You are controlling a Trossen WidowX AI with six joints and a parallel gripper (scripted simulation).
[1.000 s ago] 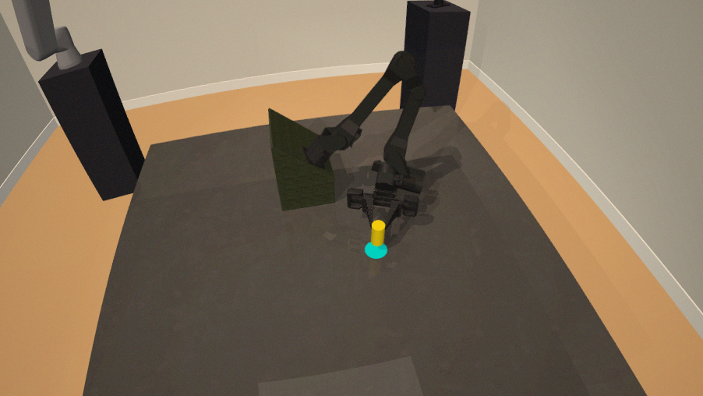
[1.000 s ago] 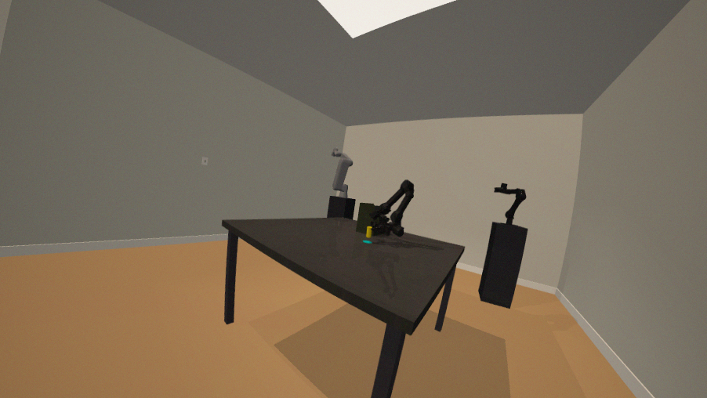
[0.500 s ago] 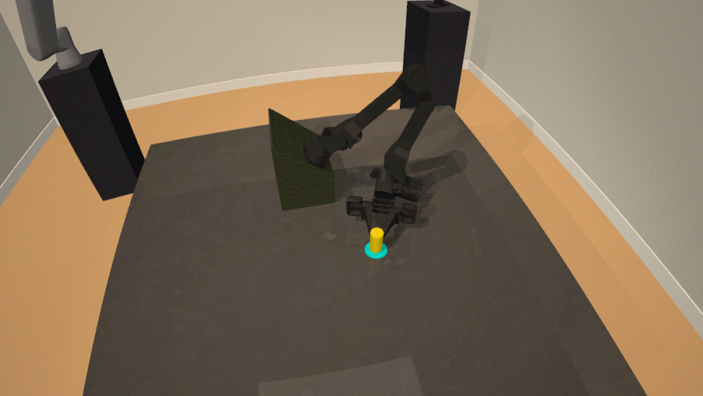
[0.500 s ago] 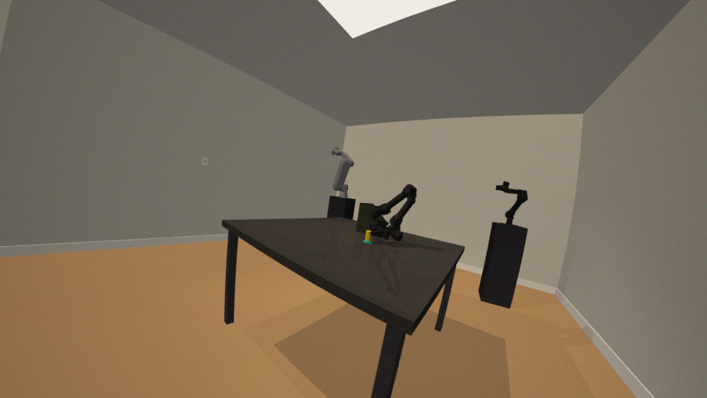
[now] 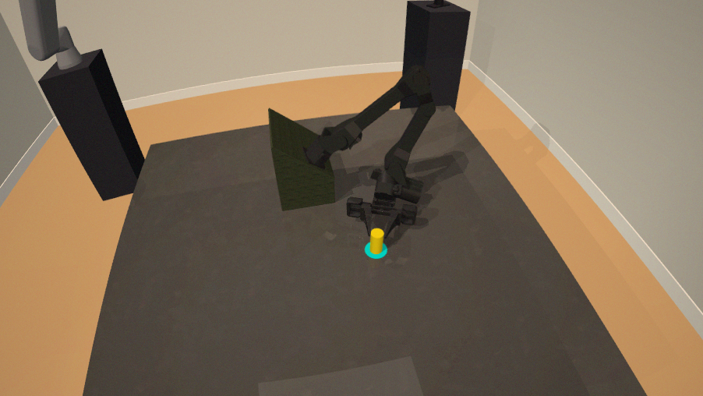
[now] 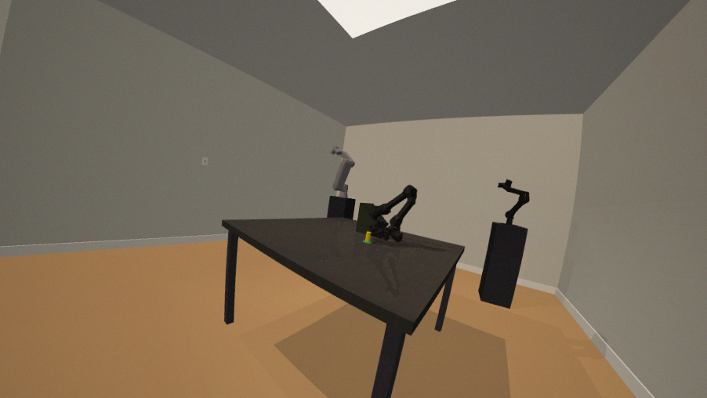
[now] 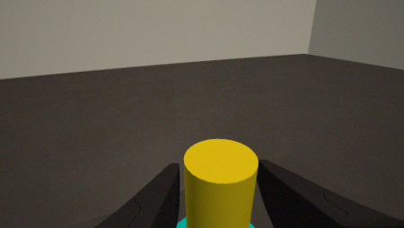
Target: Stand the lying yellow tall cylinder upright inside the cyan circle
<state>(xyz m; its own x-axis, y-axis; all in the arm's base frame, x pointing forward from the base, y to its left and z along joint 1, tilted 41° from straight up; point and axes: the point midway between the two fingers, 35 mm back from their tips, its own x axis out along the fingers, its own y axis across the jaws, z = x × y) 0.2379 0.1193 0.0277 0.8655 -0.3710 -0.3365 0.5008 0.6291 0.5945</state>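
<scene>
My gripper tip is 20 mm above the yellow tall cylinder. From my gripper tip the other things lie so: cyan circle 60 mm below.
</scene>
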